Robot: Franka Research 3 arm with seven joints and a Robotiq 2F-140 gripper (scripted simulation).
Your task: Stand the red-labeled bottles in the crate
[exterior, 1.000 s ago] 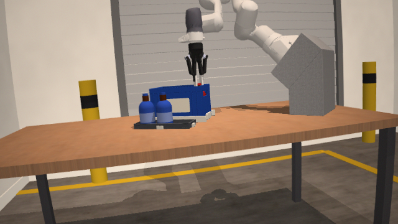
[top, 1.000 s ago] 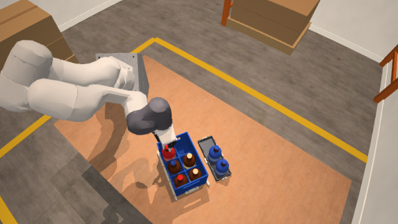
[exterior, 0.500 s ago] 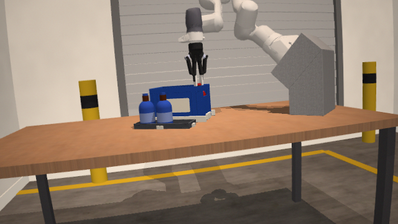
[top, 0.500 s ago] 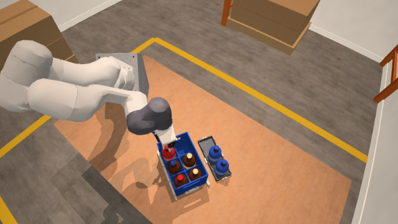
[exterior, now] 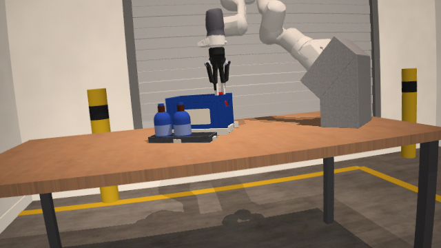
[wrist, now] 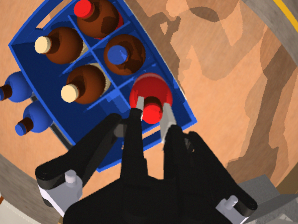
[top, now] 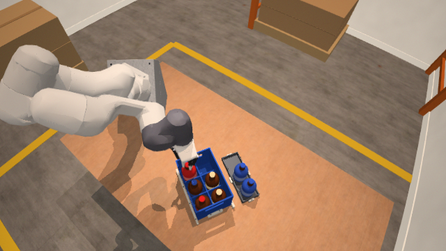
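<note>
Now: the red-labeled bottle 90 mm below my hand. The rest, counted from my hand: tray: 240 mm ahead, 130 mm to the left, 180 mm below; blue crate: 100 mm ahead, 20 mm to the right, 110 mm below.
</note>
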